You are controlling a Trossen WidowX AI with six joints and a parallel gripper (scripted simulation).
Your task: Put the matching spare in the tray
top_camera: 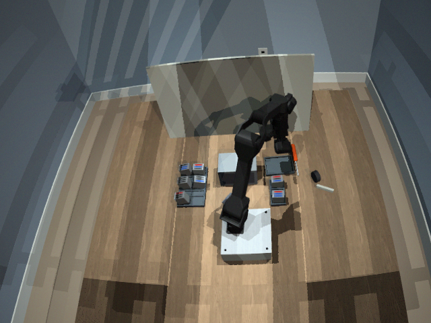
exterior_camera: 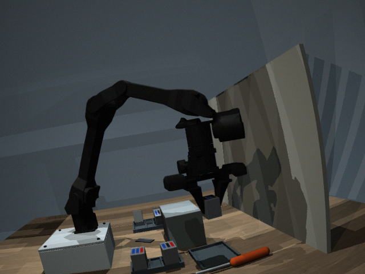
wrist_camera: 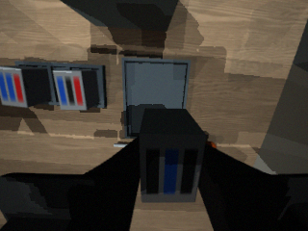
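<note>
Now: the dark tray 120 mm below my gripper tip and 10 mm behind it. From my gripper tip the other things lie so: rack (150 mm behind, 110 mm below, 10 mm to the left); then black roll (160 mm to the right, 100 mm below, 80 mm behind); then grey mounted unit (190 mm to the left, 70 mm below, 60 mm behind).
</note>
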